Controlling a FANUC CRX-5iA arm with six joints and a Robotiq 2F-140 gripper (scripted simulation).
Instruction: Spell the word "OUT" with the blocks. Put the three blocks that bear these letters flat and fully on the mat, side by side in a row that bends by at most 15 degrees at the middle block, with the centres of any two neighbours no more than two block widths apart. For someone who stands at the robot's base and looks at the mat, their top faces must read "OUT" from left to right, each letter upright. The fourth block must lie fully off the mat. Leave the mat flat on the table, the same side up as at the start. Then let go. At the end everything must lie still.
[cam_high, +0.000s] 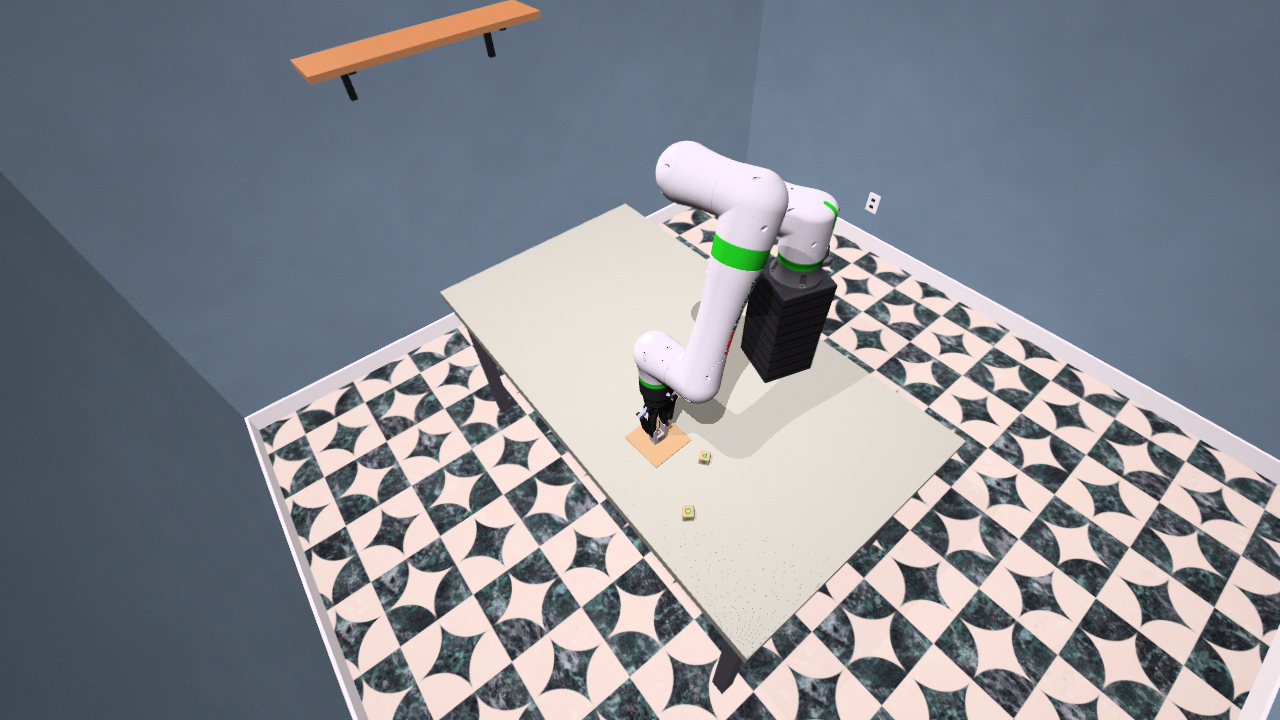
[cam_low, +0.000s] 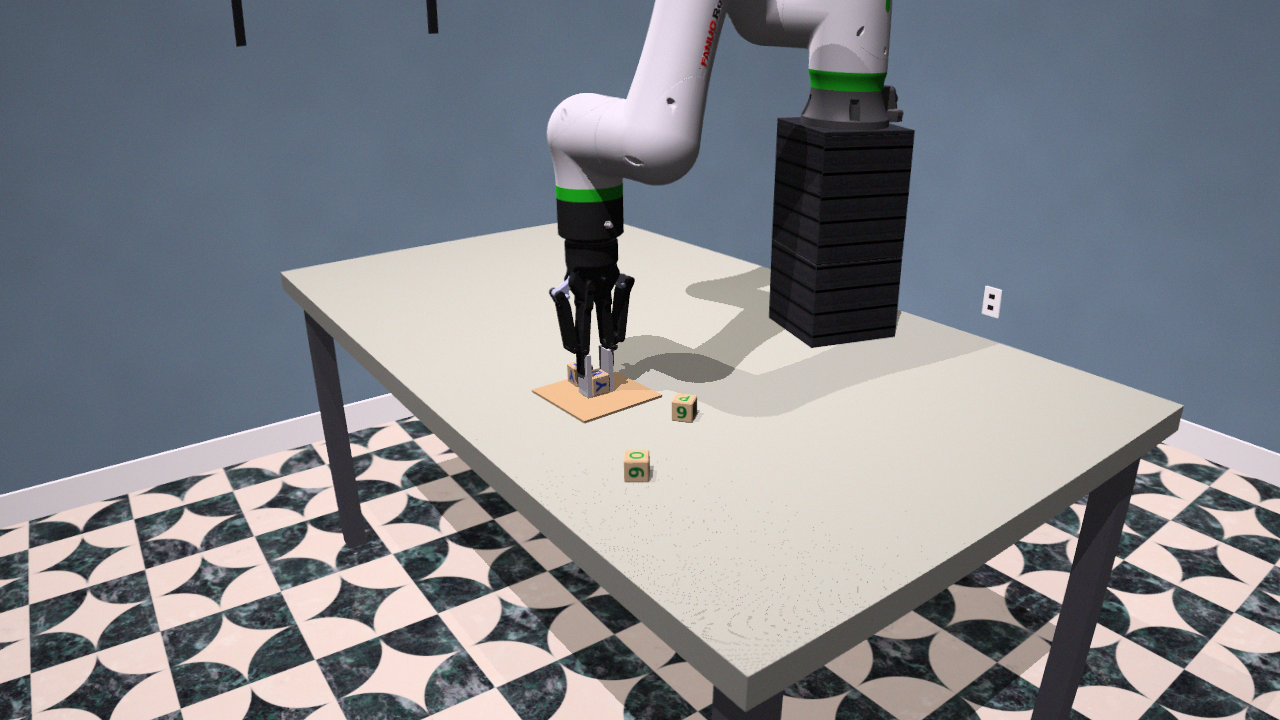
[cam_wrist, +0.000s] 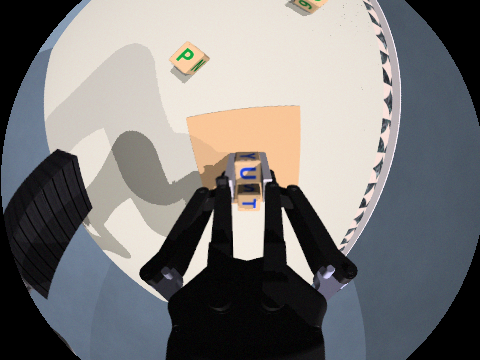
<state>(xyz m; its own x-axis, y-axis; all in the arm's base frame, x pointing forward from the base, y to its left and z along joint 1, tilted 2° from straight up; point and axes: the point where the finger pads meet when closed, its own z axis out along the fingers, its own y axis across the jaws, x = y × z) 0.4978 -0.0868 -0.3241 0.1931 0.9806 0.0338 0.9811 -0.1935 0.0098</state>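
Now: hand 4 cm above the tan mat. Also, from my hand: wooden block (22 cm to the left, 13 cm ahead, 2 cm below).
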